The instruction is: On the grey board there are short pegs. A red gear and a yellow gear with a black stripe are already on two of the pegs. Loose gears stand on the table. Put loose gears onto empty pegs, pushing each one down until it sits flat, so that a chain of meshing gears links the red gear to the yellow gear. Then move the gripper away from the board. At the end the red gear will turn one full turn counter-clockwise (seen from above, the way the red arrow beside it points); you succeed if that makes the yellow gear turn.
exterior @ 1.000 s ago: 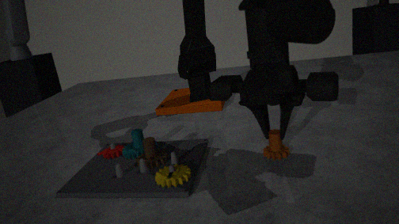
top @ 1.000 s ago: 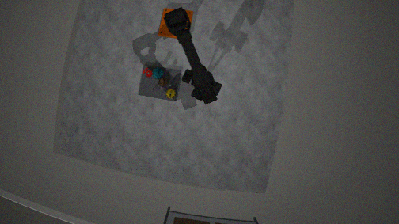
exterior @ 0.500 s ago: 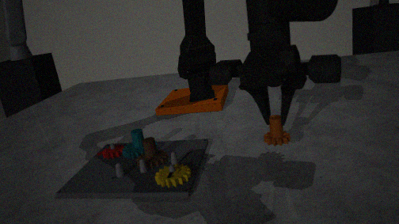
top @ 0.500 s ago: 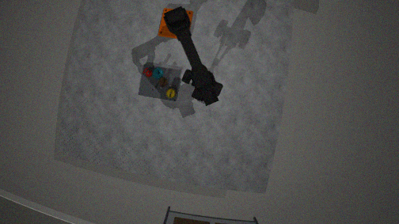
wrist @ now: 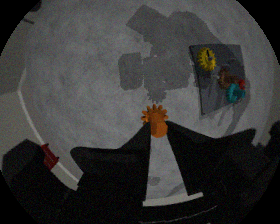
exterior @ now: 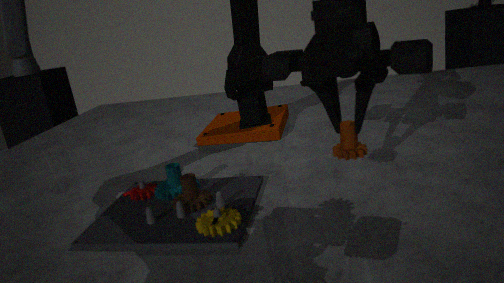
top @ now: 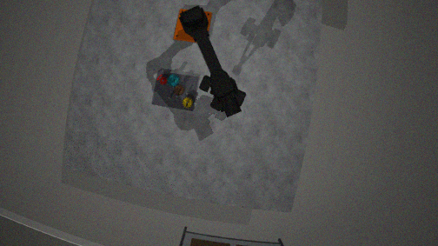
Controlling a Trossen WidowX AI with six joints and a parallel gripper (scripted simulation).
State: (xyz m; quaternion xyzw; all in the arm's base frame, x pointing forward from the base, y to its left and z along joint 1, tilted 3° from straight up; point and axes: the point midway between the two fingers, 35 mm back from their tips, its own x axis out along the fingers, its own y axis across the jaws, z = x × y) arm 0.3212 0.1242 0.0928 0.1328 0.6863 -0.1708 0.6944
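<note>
Right now the brown gear is 20 mm behind my gripper tip, 210 mm to the right of it and 60 mm below it. The rest, counted from my gripper tip: yellow striped gear (40 mm ahead, 170 mm to the right, 70 mm below); then teal gear (70 mm behind, 240 mm to the right, 60 mm below); then orange gear (10 mm below).
</note>
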